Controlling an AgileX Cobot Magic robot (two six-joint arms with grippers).
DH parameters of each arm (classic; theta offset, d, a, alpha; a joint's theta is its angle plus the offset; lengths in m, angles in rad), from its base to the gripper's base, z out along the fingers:
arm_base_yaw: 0 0.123 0 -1.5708
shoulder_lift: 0.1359 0 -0.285 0
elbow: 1.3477 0 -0.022 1.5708
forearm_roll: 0 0.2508 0 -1.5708
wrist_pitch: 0 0 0.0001 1.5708
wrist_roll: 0 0.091 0 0
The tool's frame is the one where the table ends.
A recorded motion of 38 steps. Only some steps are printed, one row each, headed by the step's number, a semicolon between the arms.
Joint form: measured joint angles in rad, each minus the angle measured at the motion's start. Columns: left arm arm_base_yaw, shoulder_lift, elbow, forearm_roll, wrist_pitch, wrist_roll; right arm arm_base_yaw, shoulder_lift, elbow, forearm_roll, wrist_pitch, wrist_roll.
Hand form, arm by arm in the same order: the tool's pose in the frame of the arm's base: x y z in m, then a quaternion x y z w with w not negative. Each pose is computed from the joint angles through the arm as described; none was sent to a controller.
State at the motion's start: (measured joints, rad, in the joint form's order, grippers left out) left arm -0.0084 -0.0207 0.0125 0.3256 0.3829 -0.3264; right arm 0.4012 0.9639 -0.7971 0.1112 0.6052 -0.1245
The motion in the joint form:
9: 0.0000 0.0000 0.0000 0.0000 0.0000 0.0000; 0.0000 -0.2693 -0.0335 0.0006 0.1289 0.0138
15: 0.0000 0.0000 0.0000 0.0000 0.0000 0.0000; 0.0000 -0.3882 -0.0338 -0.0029 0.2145 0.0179
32: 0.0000 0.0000 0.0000 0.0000 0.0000 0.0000; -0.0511 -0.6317 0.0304 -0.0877 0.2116 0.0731
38: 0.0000 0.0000 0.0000 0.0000 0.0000 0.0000; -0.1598 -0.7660 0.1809 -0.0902 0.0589 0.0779
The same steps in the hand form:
9: 0.0516 0.0105 0.1774 -0.04203 0.79388 0.03815 0.60542; 0.1140 0.0558 0.3662 -0.20178 0.83769 0.12575 0.49167
15: 0.0516 0.0105 0.1774 -0.04203 0.79388 0.03815 0.60542; 0.0834 0.0432 0.3725 -0.20362 0.82838 0.12861 0.50575
32: 0.0516 0.0105 0.1774 -0.04203 0.79388 0.03815 0.60542; 0.0362 0.0149 0.3691 -0.15885 0.78746 0.10013 0.58706
38: 0.0516 0.0105 0.1774 -0.04203 0.79388 0.03815 0.60542; 0.0282 0.0082 0.3426 -0.10711 0.75328 0.07333 0.64476

